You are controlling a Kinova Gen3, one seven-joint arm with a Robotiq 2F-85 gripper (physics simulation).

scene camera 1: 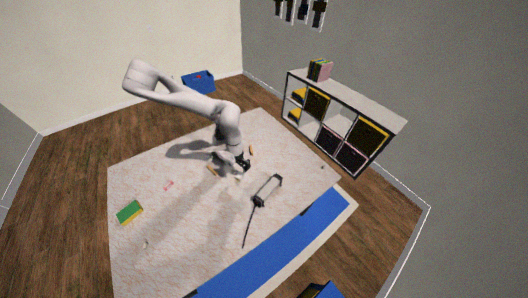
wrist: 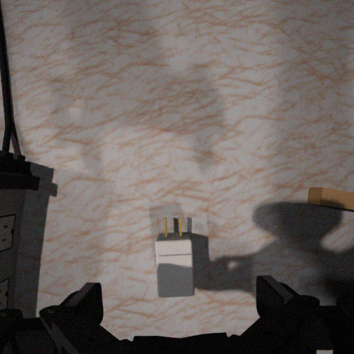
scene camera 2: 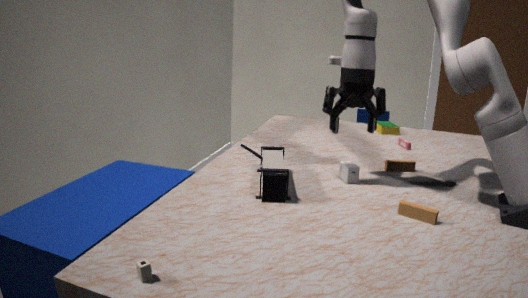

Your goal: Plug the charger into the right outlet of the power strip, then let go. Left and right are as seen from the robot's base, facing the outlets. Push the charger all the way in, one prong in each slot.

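Places are measured from the arm's base along level axes (x ahead, y left, z up), in millimetres.
Where they show: gripper, fingertip midpoint: (scene camera 1: 237,167) (scene camera 2: 352,132).
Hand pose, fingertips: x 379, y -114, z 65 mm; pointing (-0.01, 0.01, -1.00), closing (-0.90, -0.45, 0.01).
Note:
After its pixels a point has its place.
The white charger (scene camera 1: 239,178) {z -10, x 398, y -122 mm} (scene camera 2: 349,173) {z -23, x 377, y -82 mm} (wrist: 175,270) lies on the table, its two prongs pointing to the top of the wrist view. My gripper (scene camera 2: 352,129) {z 65, x 379, y -114 mm} (wrist: 178,297) is open and empty above the table. In the wrist view the charger is between the fingertips sideways, with its prong end beyond them. In scene camera 1 the gripper (scene camera 1: 243,164) {z 65, x 379, y -114 mm} is partly hidden by the arm. The power strip (scene camera 1: 268,190) {z 8, x 556, y -40 mm} (scene camera 2: 275,186) {z -15, x 517, y 67 mm} (wrist: 26,250) has a pale body and black ends. It stands left of the charger in the wrist view, where parts of two outlets show at the edge.
Orange blocks (scene camera 1: 251,150) {z -24, x 254, y 55 mm} (scene camera 2: 418,212) {z -33, x 242, y 68 mm} (wrist: 334,199) lie near the charger. The strip's black cord (scene camera 1: 247,225) {z -42, x 632, y -223 mm} (wrist: 6,90) runs from one end. A green and yellow block (scene camera 1: 130,212) {z -18, x 255, y -700 mm} (scene camera 2: 388,128) {z -24, x 237, y -654 mm}, a pink piece (scene camera 1: 168,185) {z -29, x 201, y -481 mm} (scene camera 2: 404,144) {z -36, x 199, y -471 mm} and a small beige block (scene camera 2: 144,272) {z -34, x 620, y 368 mm} are farther off.

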